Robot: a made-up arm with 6 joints. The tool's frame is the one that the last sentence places.
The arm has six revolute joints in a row. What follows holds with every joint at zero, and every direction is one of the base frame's.
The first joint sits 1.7 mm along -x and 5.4 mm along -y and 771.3 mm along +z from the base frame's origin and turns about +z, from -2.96 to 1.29 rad.
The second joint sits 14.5 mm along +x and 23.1 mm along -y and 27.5 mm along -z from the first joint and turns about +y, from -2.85 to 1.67 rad.
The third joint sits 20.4 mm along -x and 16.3 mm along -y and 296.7 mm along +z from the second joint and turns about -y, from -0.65 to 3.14 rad.
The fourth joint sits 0.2 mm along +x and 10 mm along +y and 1.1 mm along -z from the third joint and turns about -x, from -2.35 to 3.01 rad.
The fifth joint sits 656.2 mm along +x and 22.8 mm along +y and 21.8 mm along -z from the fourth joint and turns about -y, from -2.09 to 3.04 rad.
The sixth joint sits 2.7 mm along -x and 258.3 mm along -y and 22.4 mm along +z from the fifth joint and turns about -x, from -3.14 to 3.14 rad.
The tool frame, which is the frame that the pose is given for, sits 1.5 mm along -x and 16.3 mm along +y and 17.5 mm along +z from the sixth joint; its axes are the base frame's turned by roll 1.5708, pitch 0 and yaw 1.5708 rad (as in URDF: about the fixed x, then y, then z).
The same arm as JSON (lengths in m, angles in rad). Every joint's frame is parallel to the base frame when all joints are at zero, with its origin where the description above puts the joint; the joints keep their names.
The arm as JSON. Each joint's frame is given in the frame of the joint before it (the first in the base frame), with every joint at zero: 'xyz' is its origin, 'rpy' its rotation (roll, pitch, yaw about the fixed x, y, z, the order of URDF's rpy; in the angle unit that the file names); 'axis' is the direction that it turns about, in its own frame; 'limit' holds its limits. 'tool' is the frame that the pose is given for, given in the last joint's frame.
{
  "units": {
    "length": "m",
    "angle": "rad"
  },
  "joints": [
    {
      "name": "joint 1",
      "type": "revolute",
      "origin": {
        "xyz": [
          -0.0017,
          -0.0054,
          0.7713
        ],
        "rpy": [
          0.0,
          0.0,
          0.0
        ]
      },
      "axis": "+z",
      "limit": {
        "lower": -2.96,
        "upper": 1.29
      }
    },
    {
      "name": "joint 2",
      "type": "revolute",
      "origin": {
        "xyz": [
          0.0145,
          -0.0231,
          -0.0275
        ],
        "rpy": [
          0.0,
          0.0,
          0.0
        ]
      },
      "axis": "+y",
      "limit": {
        "lower": -2.85,
        "upper": 1.67
      }
    },
    {
      "name": "joint 3",
      "type": "revolute",
      "origin": {
        "xyz": [
          -0.0204,
          -0.0163,
          0.2967
        ],
        "rpy": [
          0.0,
          0.0,
          0.0
        ]
      },
      "axis": "-y",
      "limit": {
        "lower": -0.65,
        "upper": 3.14
      }
    },
    {
      "name": "joint 4",
      "type": "revolute",
      "origin": {
        "xyz": [
          0.0002,
          0.01,
          -0.0011
        ],
        "rpy": [
          0.0,
          0.0,
          0.0
        ]
      },
      "axis": "-x",
      "limit": {
        "lower": -2.35,
        "upper": 3.01
      }
    },
    {
      "name": "joint 5",
      "type": "revolute",
      "origin": {
        "xyz": [
          0.6562,
          0.0228,
          -0.0218
        ],
        "rpy": [
          0.0,
          0.0,
          0.0
        ]
      },
      "axis": "-y",
      "limit": {
        "lower": -2.09,
        "upper": 3.04
      }
    },
    {
      "name": "joint 6",
      "type": "revolute",
      "origin": {
        "xyz": [
          -0.0027,
          -0.2583,
          0.0224
        ],
        "rpy": [
          0.0,
          0.0,
          0.0
        ]
      },
      "axis": "-x",
      "limit": {
        "lower": -3.14,
        "upper": 3.14
      }
    }
  ],
  "tool": {
    "origin": {
      "xyz": [
        -0.0015,
        0.0163,
        0.0175
      ],
      "rpy": [
        1.5708,
        0.0,
        1.5708
      ]
    }
  }
}

